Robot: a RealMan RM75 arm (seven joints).
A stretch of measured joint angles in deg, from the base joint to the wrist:
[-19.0 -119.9 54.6 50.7 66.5 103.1 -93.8]
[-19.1 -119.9 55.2 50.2 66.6 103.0 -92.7]
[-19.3 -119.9 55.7 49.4 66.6 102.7 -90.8]
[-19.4 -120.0 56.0 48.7 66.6 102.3 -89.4]
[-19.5 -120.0 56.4 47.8 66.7 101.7 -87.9]
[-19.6 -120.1 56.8 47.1 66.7 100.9 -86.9]
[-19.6 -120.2 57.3 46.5 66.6 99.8 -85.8]
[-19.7 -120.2 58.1 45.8 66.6 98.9 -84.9]
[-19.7 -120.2 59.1 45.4 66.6 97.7 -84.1]
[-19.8 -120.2 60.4 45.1 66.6 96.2 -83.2]
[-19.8 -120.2 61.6 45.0 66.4 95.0 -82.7]
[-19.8 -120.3 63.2 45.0 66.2 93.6 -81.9]
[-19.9 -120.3 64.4 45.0 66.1 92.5 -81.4]
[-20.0 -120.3 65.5 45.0 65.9 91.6 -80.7]
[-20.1 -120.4 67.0 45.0 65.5 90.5 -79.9]
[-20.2 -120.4 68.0 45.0 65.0 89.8 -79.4]
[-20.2 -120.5 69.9 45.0 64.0 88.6 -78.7]
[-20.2 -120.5 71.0 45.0 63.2 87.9 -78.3]
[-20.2 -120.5 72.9 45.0 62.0 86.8 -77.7]
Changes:
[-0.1 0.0 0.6 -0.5 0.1 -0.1 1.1]
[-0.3 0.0 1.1 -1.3 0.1 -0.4 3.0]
[-0.4 -0.1 1.4 -2.0 0.1 -0.8 4.4]
[-0.5 -0.1 1.8 -2.9 0.2 -1.4 5.9]
[-0.6 -0.2 2.2 -3.6 0.2 -2.2 6.9]
[-0.6 -0.3 2.7 -4.2 0.1 -3.3 8.0]
[-0.7 -0.3 3.5 -4.9 0.1 -4.2 8.9]
[-0.7 -0.3 4.5 -5.3 0.1 -5.4 9.7]
[-0.8 -0.3 5.8 -5.6 0.1 -6.9 10.6]
[-0.8 -0.3 7.0 -5.7 -0.1 -8.1 11.1]
[-0.8 -0.4 8.6 -5.7 -0.3 -9.5 11.9]
[-0.9 -0.4 9.8 -5.7 -0.4 -10.6 12.4]
[-1.0 -0.4 10.9 -5.7 -0.6 -11.5 13.1]
[-1.1 -0.5 12.4 -5.7 -1.0 -12.6 13.9]
[-1.2 -0.5 13.4 -5.7 -1.5 -13.3 14.4]
[-1.2 -0.6 15.3 -5.7 -2.5 -14.5 15.1]
[-1.2 -0.6 16.4 -5.7 -3.3 -15.2 15.5]
[-1.2 -0.6 18.3 -5.7 -4.5 -16.3 16.1]

